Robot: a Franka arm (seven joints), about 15 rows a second.
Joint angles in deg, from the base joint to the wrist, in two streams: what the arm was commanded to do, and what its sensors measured. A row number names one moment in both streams.
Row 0, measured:
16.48, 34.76, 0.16, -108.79, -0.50, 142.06, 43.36
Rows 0 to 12, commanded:
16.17, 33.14, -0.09, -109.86, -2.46, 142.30, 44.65
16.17, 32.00, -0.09, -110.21, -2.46, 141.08, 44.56
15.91, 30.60, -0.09, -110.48, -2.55, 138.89, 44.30
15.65, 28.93, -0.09, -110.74, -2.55, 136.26, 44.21
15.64, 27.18, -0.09, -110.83, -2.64, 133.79, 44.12
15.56, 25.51, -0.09, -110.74, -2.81, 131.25, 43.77
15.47, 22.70, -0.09, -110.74, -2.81, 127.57, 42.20
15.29, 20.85, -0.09, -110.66, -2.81, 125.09, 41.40
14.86, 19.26, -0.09, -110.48, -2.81, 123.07, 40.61
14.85, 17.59, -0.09, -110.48, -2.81, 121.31, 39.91
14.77, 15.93, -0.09, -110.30, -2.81, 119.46, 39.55
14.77, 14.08, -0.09, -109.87, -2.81, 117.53, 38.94
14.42, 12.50, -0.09, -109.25, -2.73, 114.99, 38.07
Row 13, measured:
15.05, 17.29, -0.28, -108.65, -1.60, 118.92, 40.02
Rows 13 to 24, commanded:
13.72, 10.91, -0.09, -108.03, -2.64, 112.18, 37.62
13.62, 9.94, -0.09, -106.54, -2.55, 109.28, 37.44
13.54, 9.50, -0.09, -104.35, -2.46, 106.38, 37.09
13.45, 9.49, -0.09, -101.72, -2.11, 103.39, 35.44
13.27, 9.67, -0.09, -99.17, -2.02, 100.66, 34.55
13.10, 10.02, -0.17, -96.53, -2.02, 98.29, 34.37
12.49, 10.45, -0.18, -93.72, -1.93, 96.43, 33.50
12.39, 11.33, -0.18, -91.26, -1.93, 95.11, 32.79
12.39, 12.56, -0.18, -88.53, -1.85, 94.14, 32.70
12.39, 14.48, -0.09, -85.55, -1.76, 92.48, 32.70
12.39, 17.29, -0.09, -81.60, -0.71, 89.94, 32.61
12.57, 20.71, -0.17, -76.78, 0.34, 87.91, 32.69
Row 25, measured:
12.60, 12.52, -0.29, -88.47, -1.28, 93.11, 33.91
